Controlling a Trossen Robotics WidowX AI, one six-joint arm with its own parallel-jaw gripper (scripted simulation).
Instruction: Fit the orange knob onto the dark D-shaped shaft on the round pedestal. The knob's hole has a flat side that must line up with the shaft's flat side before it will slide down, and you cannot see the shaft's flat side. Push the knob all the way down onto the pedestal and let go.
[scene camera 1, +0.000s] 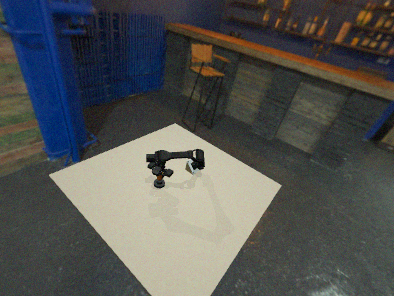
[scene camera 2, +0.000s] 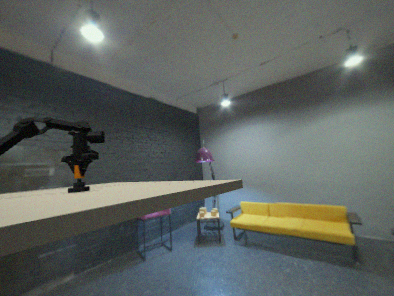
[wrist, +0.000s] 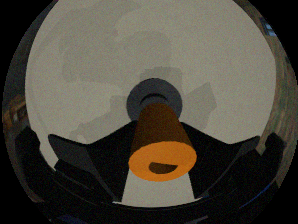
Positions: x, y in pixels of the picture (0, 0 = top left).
My gripper (wrist: 157, 125) holds an orange knob (wrist: 161, 151).
